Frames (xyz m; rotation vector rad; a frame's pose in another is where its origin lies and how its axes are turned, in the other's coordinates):
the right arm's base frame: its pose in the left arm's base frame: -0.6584 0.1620 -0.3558 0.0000 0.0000 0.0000
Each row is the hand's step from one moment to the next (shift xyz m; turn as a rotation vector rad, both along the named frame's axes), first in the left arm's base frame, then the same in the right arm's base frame.
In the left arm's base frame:
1: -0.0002 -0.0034 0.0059 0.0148 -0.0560 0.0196
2: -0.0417 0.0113 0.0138 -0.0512 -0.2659 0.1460
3: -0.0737 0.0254 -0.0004 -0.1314 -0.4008 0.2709
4: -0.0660 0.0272 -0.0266 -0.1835 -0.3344 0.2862
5: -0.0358 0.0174 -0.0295 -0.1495 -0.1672 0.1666
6: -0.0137 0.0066 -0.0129 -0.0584 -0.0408 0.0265
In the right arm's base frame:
1: -0.0002 -0.0034 0.0059 0.0148 -0.0560 0.0196
2: -0.0417 0.0113 0.0138 -0.0512 -0.2659 0.1460
3: -0.0737 0.0254 -0.0004 -0.1314 -0.4008 0.2709
4: -0.0660 0.0272 -0.0266 -0.1835 -0.3344 0.2862
5: -0.0358 0.0174 -0.0295 -0.1495 -0.1672 0.1666
6: -0.0137 0.0066 -0.0129 -0.0584 -0.0408 0.0265

